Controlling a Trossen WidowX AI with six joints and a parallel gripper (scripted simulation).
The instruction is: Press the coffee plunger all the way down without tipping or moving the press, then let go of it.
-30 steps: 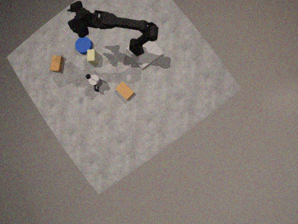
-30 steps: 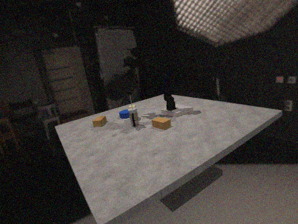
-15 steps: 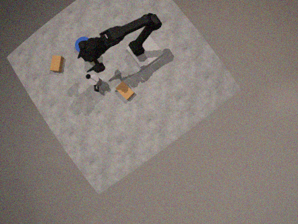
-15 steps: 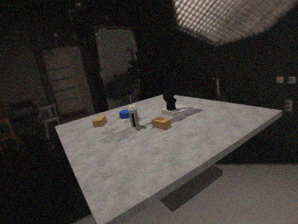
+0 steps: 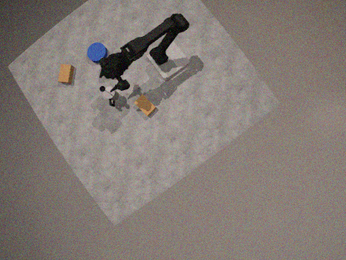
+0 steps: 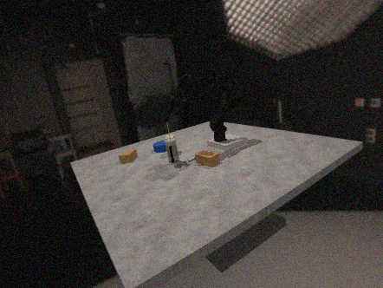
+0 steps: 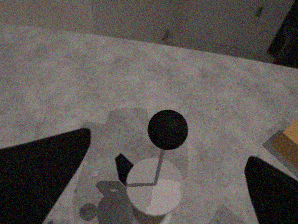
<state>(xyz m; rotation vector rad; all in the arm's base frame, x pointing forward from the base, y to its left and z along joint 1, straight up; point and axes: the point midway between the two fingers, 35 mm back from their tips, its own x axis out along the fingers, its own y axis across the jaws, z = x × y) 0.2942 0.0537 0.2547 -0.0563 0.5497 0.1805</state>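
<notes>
Right now the coffee press is 3 cm ahead of my gripper tip, 2 cm to the left of it and 15 cm below it. Also, from my gripper tip: blue cylinder: 29 cm to the right, 25 cm below.
</notes>
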